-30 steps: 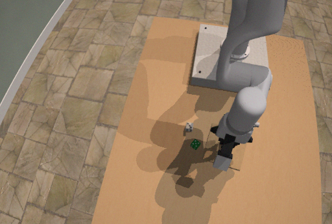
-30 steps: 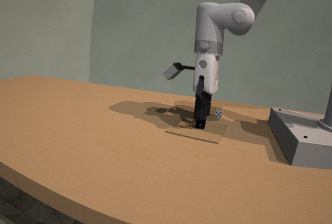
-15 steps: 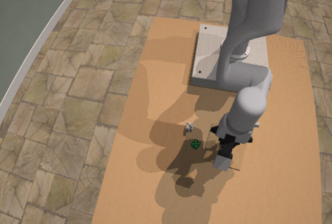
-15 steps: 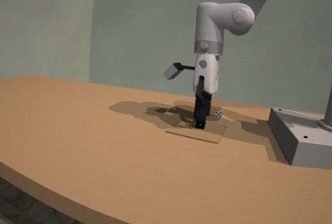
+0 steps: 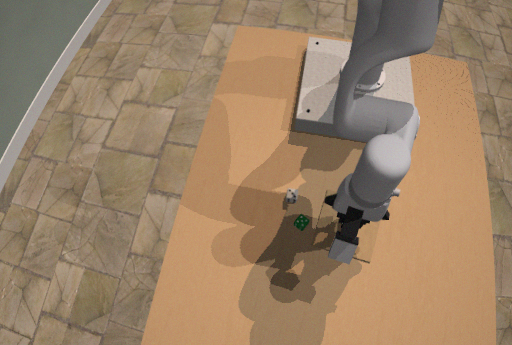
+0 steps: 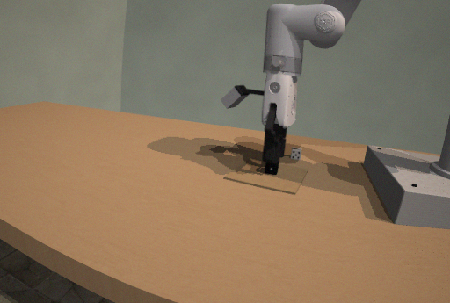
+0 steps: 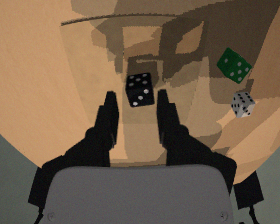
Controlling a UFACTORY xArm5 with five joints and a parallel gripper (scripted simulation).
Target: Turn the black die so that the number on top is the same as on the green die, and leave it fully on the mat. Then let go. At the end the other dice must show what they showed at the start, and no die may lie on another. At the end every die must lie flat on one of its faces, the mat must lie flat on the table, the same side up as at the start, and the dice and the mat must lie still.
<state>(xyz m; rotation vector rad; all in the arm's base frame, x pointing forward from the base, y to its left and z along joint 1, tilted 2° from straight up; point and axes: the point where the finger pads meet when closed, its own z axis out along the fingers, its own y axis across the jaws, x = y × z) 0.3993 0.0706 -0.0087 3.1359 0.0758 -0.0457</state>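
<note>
The black die is 4 cm below my hand. The rest, counted from my hand: tan mat: 5 cm below; green die: 4 cm ahead, 10 cm to the right, 4 cm below; white die: 2 cm behind, 14 cm to the right, 4 cm below.
</note>
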